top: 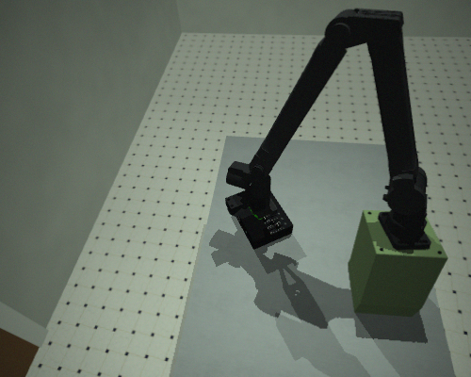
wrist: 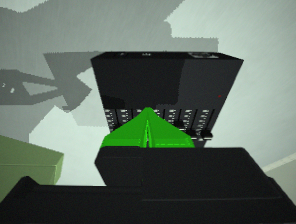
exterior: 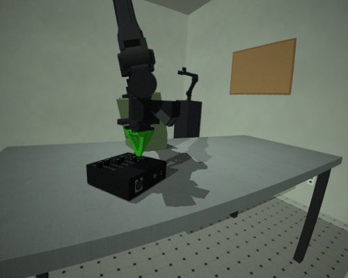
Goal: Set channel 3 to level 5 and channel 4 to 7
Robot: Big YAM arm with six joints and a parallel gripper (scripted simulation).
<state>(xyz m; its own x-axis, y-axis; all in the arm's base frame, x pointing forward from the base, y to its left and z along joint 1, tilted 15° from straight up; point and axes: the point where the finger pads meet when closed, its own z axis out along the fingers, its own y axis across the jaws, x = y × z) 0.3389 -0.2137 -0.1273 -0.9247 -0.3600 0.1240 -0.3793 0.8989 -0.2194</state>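
My hand is 2 cm above the channel 3 fader cap, 1 cm to the left of it and 1 cm past it. The rest, counted from my hand: channel 4 fader cap 4 cm to the right, 3 cm behind, 2 cm below.
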